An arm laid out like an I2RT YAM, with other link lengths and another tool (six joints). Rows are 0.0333 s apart.
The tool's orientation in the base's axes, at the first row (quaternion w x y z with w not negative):
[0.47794 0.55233 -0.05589 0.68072]
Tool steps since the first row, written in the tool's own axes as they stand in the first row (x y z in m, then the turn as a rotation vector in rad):
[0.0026 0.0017 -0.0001 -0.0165 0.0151 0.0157]
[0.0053 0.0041 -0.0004 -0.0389 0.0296 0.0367]
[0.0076 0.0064 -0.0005 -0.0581 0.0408 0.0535]
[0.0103 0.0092 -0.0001 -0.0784 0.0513 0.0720]
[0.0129 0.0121 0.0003 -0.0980 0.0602 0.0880]
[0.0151 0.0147 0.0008 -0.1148 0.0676 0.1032]
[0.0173 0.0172 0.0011 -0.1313 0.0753 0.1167]
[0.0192 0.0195 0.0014 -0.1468 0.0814 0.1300]
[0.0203 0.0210 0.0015 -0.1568 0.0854 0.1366]
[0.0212 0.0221 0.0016 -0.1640 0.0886 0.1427]
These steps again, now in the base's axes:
[-0.0011 0.0007 0.0028 -0.0009 -0.0273 -0.0004]
[-0.0028 0.0012 0.0060 0.0019 -0.0610 -0.0039]
[-0.0044 0.0013 0.0088 0.0044 -0.0884 -0.0078]
[-0.0059 0.0012 0.0124 0.0085 -0.1172 -0.0123]
[-0.0075 0.0009 0.0160 0.0120 -0.1432 -0.0180]
[-0.0089 0.0005 0.0191 0.0162 -0.1662 -0.0223]
[-0.0103 0.0003 0.0221 0.0191 -0.1883 -0.0270]
[-0.0116 0.0000 0.0248 0.0230 -0.2087 -0.0316]
[-0.0126 -0.0002 0.0264 0.0241 -0.2207 -0.0353]
[-0.0132 -0.0003 0.0277 0.0256 -0.2304 -0.0373]

